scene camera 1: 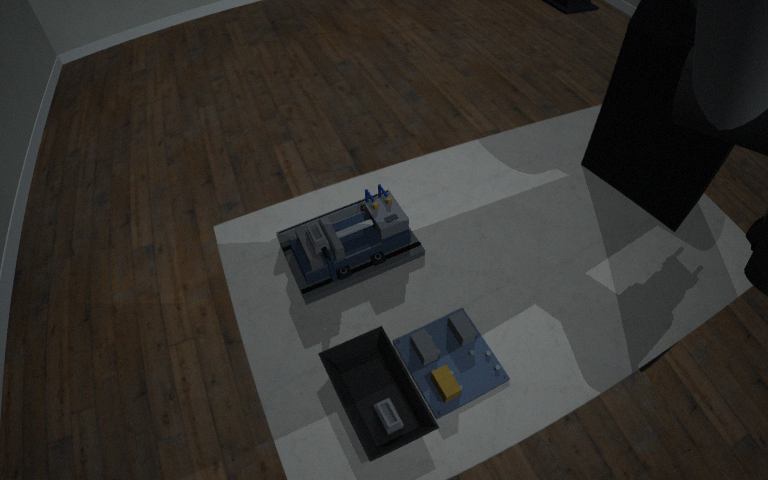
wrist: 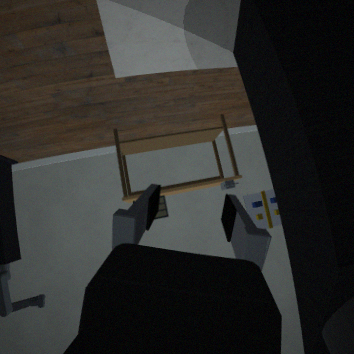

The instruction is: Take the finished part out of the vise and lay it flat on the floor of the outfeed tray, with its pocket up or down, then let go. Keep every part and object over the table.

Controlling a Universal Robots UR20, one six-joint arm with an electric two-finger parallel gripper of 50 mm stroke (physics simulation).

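Frame: origin at the arm's base, x ahead, y left, z up, level; millimetres.
Seen in the pictures: gripper, fingertip midpoint: (wrist: 190,202).
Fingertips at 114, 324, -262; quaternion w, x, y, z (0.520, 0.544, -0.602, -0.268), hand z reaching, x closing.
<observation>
Pixels of each thing's middle, then the offset from my fingertips to it, as dx, dy, dz. "*": a spot on its surface instead.
- vise, body centre: (scene camera 1: 348,237) +755, -517, -288
- light grey part, body centre: (scene camera 1: 317,236) +828, -513, -241
- dark outfeed tray, surface spot: (scene camera 1: 359,374) * +862, -215, -326
- light grey pocketed part, body centre: (scene camera 1: 388,415) +848, -108, -308
- blue plate, body centre: (scene camera 1: 450,360) +682, -164, -334
- yellow block, body centre: (scene camera 1: 445,383) +721, -118, -312
The vise (scene camera 1: 362,249), with a blue body and grey jaws, stands on the table in scene camera 1. A light grey part (scene camera 1: 316,234) with a pocket facing up sits at the vise's left end, apparently between its jaws; its lower part is hidden. The dark outfeed tray (scene camera 1: 359,374) stands in front of the vise. Another light grey pocketed part (scene camera 1: 389,414) lies in it, pocket up, near its front end. My gripper (wrist: 190,202) is open and empty in the wrist view, facing the room's wall, far from the vise and the tray.
A blue plate (scene camera 1: 472,380) with two grey blocks, a yellow block (scene camera 1: 446,383) and small pegs adjoins the tray's right side. Blue and yellow fittings stand on the vise's right block. The dark arm fills the upper right. The wrist view shows a wooden frame (wrist: 172,189) by the wall.
</observation>
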